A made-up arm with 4 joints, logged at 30 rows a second.
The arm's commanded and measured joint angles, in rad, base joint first. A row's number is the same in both.
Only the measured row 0 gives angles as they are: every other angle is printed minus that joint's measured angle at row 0.
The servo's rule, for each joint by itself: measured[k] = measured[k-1] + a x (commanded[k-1-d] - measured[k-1]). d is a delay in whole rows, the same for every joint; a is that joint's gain. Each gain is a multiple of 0.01, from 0.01 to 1. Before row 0 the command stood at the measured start. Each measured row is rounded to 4 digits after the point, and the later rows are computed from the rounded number. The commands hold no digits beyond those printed.
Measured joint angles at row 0:
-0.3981, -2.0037, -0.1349, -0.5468
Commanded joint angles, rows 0 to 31:
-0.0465, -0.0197, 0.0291, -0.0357
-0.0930, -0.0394, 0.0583, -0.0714
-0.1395, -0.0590, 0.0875, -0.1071
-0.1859, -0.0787, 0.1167, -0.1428
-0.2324, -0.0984, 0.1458, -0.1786
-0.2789, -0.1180, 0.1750, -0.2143
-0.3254, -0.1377, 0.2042, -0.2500
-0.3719, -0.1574, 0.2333, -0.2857
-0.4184, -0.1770, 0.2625, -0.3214
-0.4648, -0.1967, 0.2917, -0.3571
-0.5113, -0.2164, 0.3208, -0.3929
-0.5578, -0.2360, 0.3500, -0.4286
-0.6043, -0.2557, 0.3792, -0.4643
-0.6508, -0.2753, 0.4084, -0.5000
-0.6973, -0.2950, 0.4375, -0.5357
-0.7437, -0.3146, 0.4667, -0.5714
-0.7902, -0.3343, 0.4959, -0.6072
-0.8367, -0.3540, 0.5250, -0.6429
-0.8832, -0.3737, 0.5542, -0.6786
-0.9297, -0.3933, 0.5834, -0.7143
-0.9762, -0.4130, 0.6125, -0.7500
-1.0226, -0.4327, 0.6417, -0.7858
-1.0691, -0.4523, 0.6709, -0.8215
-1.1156, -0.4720, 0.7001, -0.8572
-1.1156, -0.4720, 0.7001, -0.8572
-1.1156, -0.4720, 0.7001, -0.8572
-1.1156, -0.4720, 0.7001, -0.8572
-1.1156, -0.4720, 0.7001, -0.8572
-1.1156, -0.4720, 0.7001, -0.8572
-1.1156, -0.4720, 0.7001, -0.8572
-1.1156, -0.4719, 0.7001, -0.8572
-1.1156, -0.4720, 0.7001, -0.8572
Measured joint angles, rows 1 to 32:
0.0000, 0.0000, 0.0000, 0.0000
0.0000, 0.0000, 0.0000, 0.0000
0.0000, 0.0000, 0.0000, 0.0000
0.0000, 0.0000, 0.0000, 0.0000
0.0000, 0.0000, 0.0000, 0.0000
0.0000, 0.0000, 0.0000, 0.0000
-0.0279, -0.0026, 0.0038, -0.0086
-0.0670, -0.0074, 0.0109, -0.0237
-0.1105, -0.0141, 0.0209, -0.0437
-0.1557, -0.0225, 0.0334, -0.0675
-0.2017, -0.0324, 0.0480, -0.0942
-0.2480, -0.0435, 0.0645, -0.1230
-0.2944, -0.0557, 0.0827, -0.1535
-0.3409, -0.0689, 0.1023, -0.1852
-0.3874, -0.0830, 0.1231, -0.2179
-0.4338, -0.0978, 0.1450, -0.2513
-0.4803, -0.1132, 0.1679, -0.2853
-0.5268, -0.1292, 0.1916, -0.3197
-0.5733, -0.1456, 0.2160, -0.3544
-0.6198, -0.1625, 0.2410, -0.3893
-0.6663, -0.1797, 0.2665, -0.4244
-0.7127, -0.1972, 0.2925, -0.4597
-0.7592, -0.2150, 0.3189, -0.4951
-0.8057, -0.2331, 0.3457, -0.5306
-0.8522, -0.2514, 0.3728, -0.5661
-0.8987, -0.2698, 0.4002, -0.6017
-0.9452, -0.2884, 0.4278, -0.6373
-0.9916, -0.3072, 0.4556, -0.6729
-1.0381, -0.3261, 0.4836, -0.7086
-1.0846, -0.3451, 0.5117, -0.7443
-1.1032, -0.3616, 0.5362, -0.7714
-1.1106, -0.3760, 0.5575, -0.7920
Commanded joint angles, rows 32 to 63:
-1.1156, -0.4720, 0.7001, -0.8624
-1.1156, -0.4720, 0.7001, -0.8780
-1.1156, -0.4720, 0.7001, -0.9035
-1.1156, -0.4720, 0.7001, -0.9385
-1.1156, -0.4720, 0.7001, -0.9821
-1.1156, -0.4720, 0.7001, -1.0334
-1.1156, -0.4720, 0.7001, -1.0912
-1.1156, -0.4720, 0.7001, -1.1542
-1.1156, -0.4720, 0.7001, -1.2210
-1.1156, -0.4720, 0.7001, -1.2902
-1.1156, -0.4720, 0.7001, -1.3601
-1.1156, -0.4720, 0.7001, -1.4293
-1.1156, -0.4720, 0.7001, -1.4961
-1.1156, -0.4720, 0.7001, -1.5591
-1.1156, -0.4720, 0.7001, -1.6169
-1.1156, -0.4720, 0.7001, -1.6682
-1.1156, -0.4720, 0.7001, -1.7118
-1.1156, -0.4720, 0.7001, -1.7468
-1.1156, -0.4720, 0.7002, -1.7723
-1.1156, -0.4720, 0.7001, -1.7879
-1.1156, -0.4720, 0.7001, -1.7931
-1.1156, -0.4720, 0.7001, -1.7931
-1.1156, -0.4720, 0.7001, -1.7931
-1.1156, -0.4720, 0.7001, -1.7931
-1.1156, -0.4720, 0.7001, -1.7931
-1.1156, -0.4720, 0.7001, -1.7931
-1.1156, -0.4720, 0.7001, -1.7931
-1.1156, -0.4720, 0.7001, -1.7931
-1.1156, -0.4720, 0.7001, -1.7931
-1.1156, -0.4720, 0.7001, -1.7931
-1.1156, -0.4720, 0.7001, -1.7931
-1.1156, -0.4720, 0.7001, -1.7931
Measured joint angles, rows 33 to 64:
-1.1136, -0.3885, 0.5760, -0.8076
-1.1148, -0.3994, 0.5921, -0.8195
-1.1153, -0.4088, 0.6061, -0.8285
-1.1155, -0.4170, 0.6183, -0.8354
-1.1156, -0.4241, 0.6289, -0.8406
-1.1156, -0.4303, 0.6382, -0.8446
-1.1156, -0.4357, 0.6462, -0.8489
-1.1156, -0.4404, 0.6532, -0.8559
-1.1156, -0.4445, 0.6593, -0.8673
-1.1156, -0.4481, 0.6646, -0.8844
-1.1156, -0.4512, 0.6692, -0.9078
-1.1156, -0.4539, 0.6732, -0.9379
-1.1156, -0.4563, 0.6767, -0.9747
-1.1156, -0.4583, 0.6797, -1.0178
-1.1156, -0.4601, 0.6824, -1.0666
-1.1156, -0.4616, 0.6847, -1.1203
-1.1156, -0.4630, 0.6867, -1.1779
-1.1156, -0.4642, 0.6884, -1.2382
-1.1156, -0.4652, 0.6899, -1.3001
-1.1156, -0.4661, 0.6912, -1.3623
-1.1156, -0.4669, 0.6924, -1.4234
-1.1156, -0.4676, 0.6934, -1.4822
-1.1156, -0.4682, 0.6943, -1.5373
-1.1156, -0.4687, 0.6951, -1.5876
-1.1156, -0.4691, 0.6958, -1.6319
-1.1156, -0.4695, 0.6964, -1.6693
-1.1156, -0.4698, 0.6969, -1.6990
-1.1156, -0.4701, 0.6973, -1.7216
-1.1156, -0.4703, 0.6977, -1.7388
-1.1156, -0.4705, 0.6980, -1.7518
-1.1156, -0.4707, 0.6983, -1.7617
-1.1156, -0.4709, 0.6985, -1.7692

